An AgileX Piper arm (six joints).
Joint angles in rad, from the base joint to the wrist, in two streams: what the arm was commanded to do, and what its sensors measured. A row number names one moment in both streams.
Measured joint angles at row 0:
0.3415 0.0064 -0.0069 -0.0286 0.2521 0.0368
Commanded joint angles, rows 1 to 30:
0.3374 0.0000 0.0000 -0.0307 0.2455 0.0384
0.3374 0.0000 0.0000 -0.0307 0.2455 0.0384
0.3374 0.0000 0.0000 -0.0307 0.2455 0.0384
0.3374 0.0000 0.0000 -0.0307 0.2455 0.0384
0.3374 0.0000 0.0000 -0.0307 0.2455 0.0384
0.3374 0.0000 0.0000 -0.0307 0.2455 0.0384
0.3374 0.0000 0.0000 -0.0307 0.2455 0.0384
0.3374 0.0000 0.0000 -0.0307 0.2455 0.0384
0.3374 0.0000 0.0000 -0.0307 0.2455 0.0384
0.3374 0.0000 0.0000 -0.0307 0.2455 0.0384
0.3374 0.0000 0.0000 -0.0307 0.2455 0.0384
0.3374 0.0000 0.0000 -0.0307 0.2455 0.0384
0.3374 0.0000 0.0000 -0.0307 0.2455 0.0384
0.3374 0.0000 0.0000 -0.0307 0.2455 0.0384
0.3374 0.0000 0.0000 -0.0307 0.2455 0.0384
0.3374 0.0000 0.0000 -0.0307 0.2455 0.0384
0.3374 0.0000 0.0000 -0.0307 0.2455 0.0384
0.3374 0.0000 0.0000 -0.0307 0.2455 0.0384
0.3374 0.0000 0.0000 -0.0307 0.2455 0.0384
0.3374 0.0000 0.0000 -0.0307 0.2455 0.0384
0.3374 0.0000 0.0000 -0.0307 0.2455 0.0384
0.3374 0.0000 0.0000 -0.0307 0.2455 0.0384
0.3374 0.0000 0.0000 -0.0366 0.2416 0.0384
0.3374 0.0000 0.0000 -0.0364 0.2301 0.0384
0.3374 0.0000 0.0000 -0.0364 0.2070 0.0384
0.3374 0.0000 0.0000 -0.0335 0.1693 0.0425
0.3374 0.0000 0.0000 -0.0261 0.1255 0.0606
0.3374 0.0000 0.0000 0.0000 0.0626 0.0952
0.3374 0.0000 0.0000 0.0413 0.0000 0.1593
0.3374 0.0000 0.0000 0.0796 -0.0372 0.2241
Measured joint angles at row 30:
0.3415 0.0064 -0.0029 -0.0127 0.1464 0.0704
